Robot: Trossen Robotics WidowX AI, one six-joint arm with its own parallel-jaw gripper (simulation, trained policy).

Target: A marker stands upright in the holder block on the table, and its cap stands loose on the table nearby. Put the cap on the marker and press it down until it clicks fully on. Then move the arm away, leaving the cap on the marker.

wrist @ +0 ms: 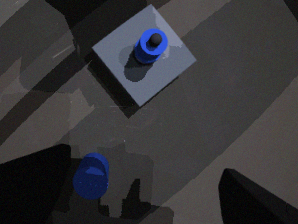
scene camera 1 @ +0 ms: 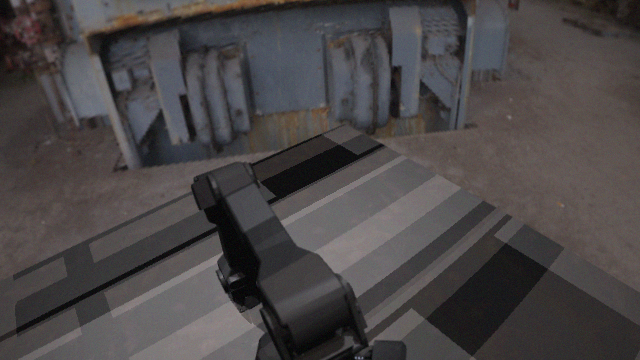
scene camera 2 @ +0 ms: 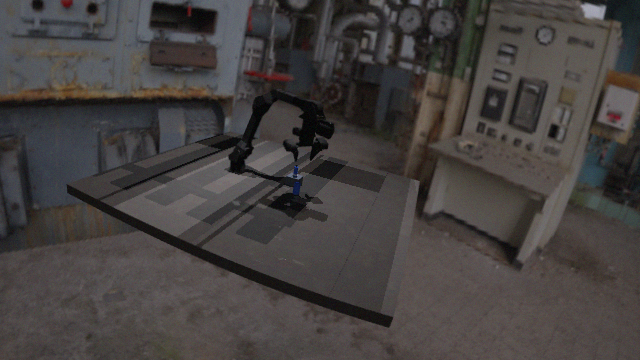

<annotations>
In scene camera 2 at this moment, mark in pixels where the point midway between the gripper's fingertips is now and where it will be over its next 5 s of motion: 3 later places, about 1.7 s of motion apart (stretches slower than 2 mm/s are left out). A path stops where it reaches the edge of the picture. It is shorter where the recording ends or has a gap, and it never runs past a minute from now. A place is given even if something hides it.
My gripper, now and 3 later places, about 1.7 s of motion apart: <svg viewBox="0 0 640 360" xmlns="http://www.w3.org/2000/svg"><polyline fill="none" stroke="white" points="303,160 294,189 298,157 287,169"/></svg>
</annotations>
